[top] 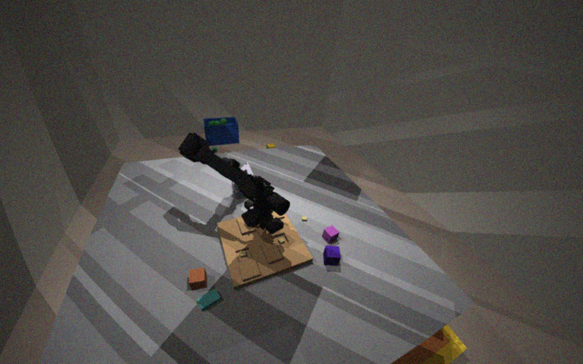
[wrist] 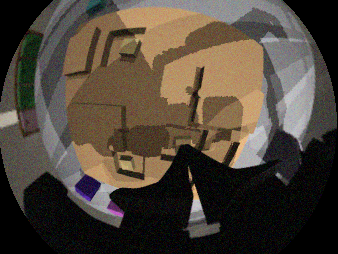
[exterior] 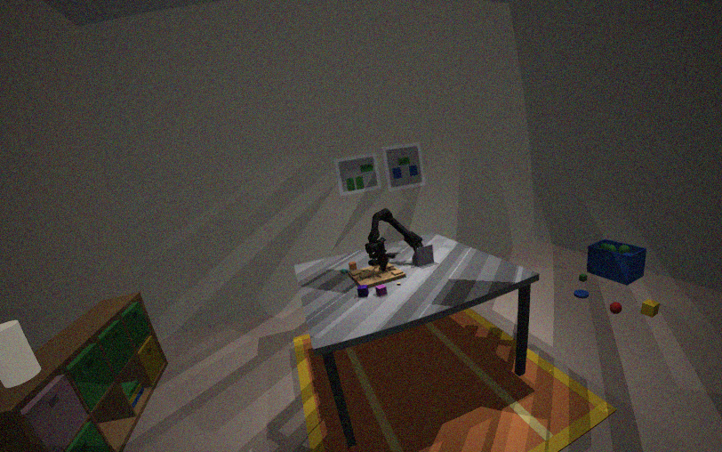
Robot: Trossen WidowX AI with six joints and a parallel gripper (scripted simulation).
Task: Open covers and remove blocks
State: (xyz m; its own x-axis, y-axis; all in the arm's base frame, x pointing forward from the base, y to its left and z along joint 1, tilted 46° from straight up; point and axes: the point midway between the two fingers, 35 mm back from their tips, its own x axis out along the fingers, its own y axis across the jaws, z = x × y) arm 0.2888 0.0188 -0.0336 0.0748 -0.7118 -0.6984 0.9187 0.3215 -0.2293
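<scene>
The tan puzzle board lies 50 mm ahead of my gripper tip, 10 mm to the right of it and 10 mm below it. From my gripper tip the other things lie so: magenta block 90 mm ahead, 270 mm to the left; then orange block 160 mm ahead, 250 mm to the right; then purple block 190 mm ahead, 220 mm to the left.
</scene>
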